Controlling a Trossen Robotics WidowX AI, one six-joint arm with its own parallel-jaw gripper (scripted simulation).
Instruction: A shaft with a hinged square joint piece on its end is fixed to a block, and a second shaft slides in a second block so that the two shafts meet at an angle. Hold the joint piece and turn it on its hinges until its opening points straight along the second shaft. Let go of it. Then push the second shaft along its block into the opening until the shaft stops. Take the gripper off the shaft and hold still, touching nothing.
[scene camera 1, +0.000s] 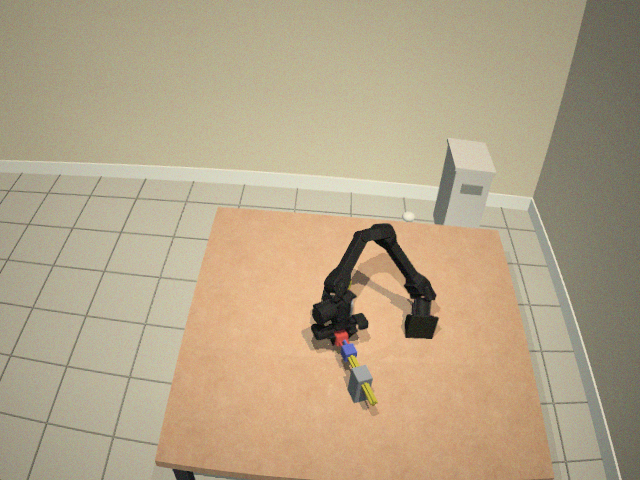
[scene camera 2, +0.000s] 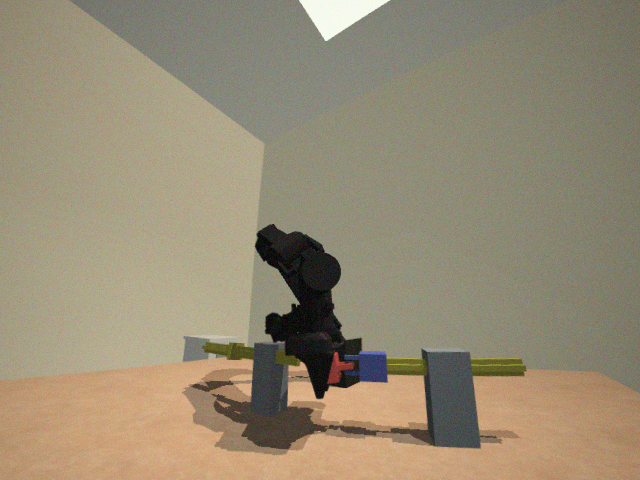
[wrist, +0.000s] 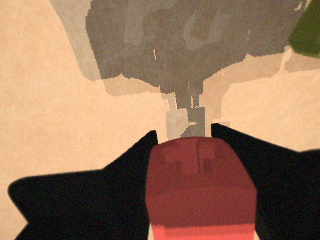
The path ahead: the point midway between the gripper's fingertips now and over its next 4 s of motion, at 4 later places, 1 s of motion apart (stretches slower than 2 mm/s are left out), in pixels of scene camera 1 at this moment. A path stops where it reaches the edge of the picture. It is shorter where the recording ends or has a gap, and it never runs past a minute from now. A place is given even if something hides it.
My gripper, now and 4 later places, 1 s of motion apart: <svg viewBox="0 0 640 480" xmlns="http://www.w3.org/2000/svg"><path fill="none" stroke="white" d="M338 343L343 340L343 329L348 309L346 305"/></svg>
